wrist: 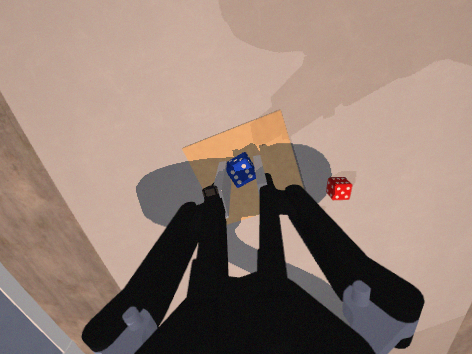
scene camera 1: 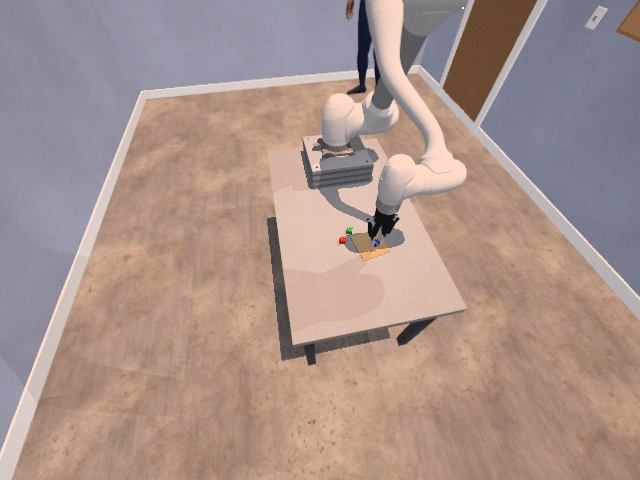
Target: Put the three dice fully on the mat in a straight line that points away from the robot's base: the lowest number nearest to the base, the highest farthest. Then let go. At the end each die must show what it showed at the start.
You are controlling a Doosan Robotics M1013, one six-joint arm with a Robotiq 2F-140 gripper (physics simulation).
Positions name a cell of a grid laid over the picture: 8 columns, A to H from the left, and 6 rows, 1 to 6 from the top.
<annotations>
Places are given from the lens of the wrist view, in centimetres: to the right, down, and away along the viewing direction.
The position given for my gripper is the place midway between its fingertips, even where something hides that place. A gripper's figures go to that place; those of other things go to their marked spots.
my gripper (wrist: E3): 1, -1, 23
blue die (wrist: E3): 1, -1, 21
orange mat (wrist: E3): 4, -5, 28
The marked spots on the blue die and the orange mat are 9 cm apart.
</annotations>
